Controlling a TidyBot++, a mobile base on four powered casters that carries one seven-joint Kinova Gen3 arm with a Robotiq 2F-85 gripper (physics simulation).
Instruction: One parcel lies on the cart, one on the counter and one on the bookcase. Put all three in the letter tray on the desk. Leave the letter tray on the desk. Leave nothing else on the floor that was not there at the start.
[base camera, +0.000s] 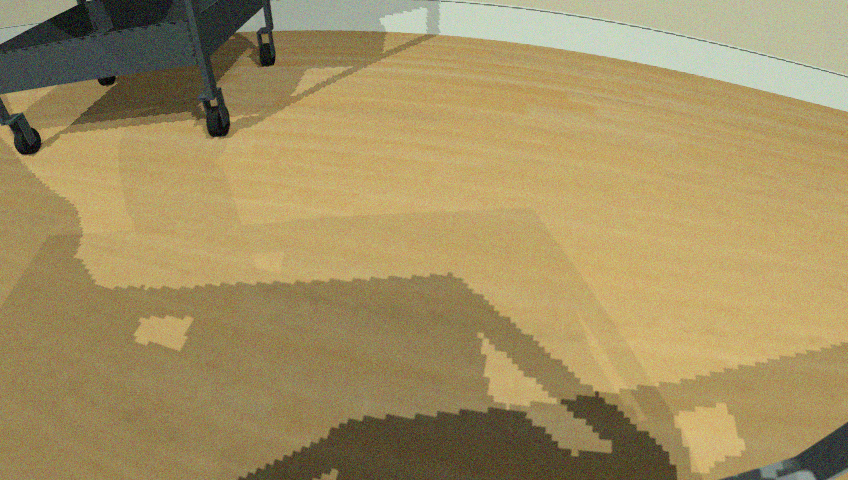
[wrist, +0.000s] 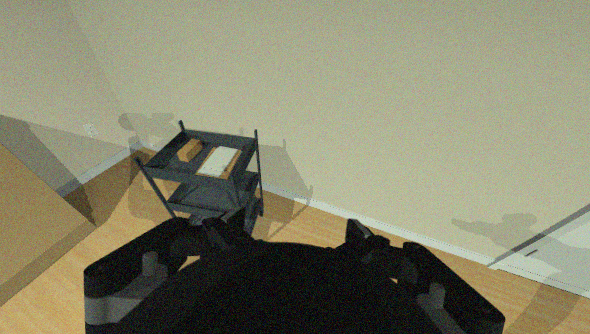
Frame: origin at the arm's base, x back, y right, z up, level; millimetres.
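Seen in the pictures: gripper, fingertip midpoint: (wrist: 295, 224).
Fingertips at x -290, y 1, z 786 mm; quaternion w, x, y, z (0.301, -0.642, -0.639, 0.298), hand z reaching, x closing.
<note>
Pixels of each thing's top centre, then the offset from my fingertips to it. Level surfaces: height alone.
- small orange-brown box-shaped parcel at its top centre: (wrist: 188, 146) dz -467, dx -667, dy -586 mm
- flat brown item with a white sheet, top centre: (wrist: 220, 158) dz -495, dx -628, dy -407 mm
- wooden floor at its surface level: dz -1182 mm
A dark grey cart (base camera: 101, 64) (wrist: 172, 173) stands by the wall, left of centre in the wrist view and at the top left in the base camera view. On its top shelf a small orange-brown box-shaped parcel (wrist: 190, 150) lies beside a flat brown item with a white sheet (wrist: 219, 160) on it. My gripper (wrist: 295, 224) is open and empty, with its fingers wide apart. The cart is beyond the left finger, well apart from it. The counter parcel, the bookcase, the desk and the letter tray do not show.
A wooden cabinet (wrist: 37, 225) is at the left edge of the wrist view. The wall with a white baseboard (base camera: 535, 32) (wrist: 400, 231) runs behind the cart. Part of a white door (wrist: 560, 250) shows at the right. Shadows lie across the wooden floor (base camera: 416, 148).
</note>
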